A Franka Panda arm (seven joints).
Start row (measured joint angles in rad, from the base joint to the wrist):
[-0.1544, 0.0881, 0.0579, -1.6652, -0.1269, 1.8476, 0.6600]
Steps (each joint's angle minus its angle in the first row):
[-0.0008, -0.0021, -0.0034, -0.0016, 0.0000, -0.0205, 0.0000]
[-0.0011, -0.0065, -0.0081, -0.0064, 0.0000, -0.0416, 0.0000]
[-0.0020, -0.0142, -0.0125, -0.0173, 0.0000, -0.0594, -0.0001]
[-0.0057, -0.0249, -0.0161, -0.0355, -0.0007, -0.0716, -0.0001]
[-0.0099, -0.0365, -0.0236, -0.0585, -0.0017, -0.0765, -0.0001]
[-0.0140, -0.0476, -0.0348, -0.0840, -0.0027, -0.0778, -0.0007]
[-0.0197, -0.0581, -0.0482, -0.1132, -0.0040, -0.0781, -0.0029]
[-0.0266, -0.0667, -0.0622, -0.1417, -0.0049, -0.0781, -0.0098]
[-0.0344, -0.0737, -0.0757, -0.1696, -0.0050, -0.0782, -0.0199]
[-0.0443, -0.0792, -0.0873, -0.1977, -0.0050, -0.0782, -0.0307]
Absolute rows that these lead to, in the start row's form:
[-0.1552, 0.0860, 0.0545, -1.6668, -0.1269, 1.8271, 0.6600]
[-0.1555, 0.0816, 0.0498, -1.6716, -0.1269, 1.8060, 0.6600]
[-0.1564, 0.0739, 0.0454, -1.6825, -0.1269, 1.7882, 0.6599]
[-0.1601, 0.0632, 0.0418, -1.7007, -0.1276, 1.7760, 0.6599]
[-0.1643, 0.0516, 0.0343, -1.7237, -0.1286, 1.7711, 0.6599]
[-0.1684, 0.0405, 0.0231, -1.7492, -0.1296, 1.7698, 0.6593]
[-0.1741, 0.0300, 0.0097, -1.7784, -0.1309, 1.7695, 0.6571]
[-0.1810, 0.0214, -0.0043, -1.8069, -0.1318, 1.7695, 0.6502]
[-0.1888, 0.0144, -0.0178, -1.8348, -0.1319, 1.7694, 0.6401]
[-0.1987, 0.0089, -0.0294, -1.8629, -0.1319, 1.7694, 0.6293]

